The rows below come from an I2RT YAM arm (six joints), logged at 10 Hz.
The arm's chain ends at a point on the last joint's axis. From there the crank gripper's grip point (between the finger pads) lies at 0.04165 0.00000 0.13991 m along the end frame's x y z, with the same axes.
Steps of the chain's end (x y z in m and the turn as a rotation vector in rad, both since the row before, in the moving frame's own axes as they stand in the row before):
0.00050 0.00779 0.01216 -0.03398 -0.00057 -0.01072
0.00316 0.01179 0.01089 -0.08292 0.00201 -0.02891
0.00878 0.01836 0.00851 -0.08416 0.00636 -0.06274
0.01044 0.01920 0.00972 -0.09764 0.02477 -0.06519
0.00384 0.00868 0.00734 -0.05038 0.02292 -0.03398
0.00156 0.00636 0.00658 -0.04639 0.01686 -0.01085
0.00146 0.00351 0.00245 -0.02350 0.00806 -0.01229
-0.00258 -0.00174 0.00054 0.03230 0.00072 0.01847
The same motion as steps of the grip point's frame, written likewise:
0.00044 0.01210 0.01211 -0.03398 -0.00057 -0.01072
0.00359 0.02217 0.01038 -0.08292 0.00201 -0.02891
0.00995 0.02747 0.00786 -0.08416 0.00636 -0.06274
0.01424 0.02996 0.00811 -0.09764 0.02477 -0.06519
0.00713 0.01423 0.00621 -0.05038 0.02292 -0.03398
0.00394 0.01237 0.00572 -0.04639 0.01686 -0.01085
0.00260 0.00627 0.00208 -0.02350 0.00806 -0.01229
-0.00244 -0.00549 0.00045 0.03230 0.00072 0.01847

